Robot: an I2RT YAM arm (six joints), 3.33 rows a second.
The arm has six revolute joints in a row. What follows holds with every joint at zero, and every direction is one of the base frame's. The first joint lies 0.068 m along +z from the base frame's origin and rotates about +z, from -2.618 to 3.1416 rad. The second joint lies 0.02 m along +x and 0.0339 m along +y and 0.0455 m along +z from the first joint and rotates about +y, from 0 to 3.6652 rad. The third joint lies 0.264 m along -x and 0.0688 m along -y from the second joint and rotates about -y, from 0 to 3.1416 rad. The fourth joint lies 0.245 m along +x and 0.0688 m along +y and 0.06 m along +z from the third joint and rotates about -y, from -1.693 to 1.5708 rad. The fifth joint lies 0.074 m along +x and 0.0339 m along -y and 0.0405 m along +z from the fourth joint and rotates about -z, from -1.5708 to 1.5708 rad. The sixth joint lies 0.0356 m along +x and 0.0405 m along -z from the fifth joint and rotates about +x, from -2.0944 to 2.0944 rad. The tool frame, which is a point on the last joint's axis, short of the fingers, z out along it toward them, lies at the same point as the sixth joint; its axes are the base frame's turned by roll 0, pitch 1.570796 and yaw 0 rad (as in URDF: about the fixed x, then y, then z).
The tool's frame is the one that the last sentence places.
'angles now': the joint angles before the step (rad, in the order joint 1, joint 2, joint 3, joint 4, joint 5, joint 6). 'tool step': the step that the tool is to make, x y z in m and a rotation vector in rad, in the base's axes. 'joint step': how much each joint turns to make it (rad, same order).
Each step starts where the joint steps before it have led.
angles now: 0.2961 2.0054 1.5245 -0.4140 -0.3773 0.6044
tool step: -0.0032 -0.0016 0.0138 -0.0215 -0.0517 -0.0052
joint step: 0.0010 -0.0354 -0.0036 0.0045 0.0314 -0.0193
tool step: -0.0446 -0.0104 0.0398 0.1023 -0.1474 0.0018
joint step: 0.0049 -0.2396 -0.2087 0.1558 -0.0353 0.0441
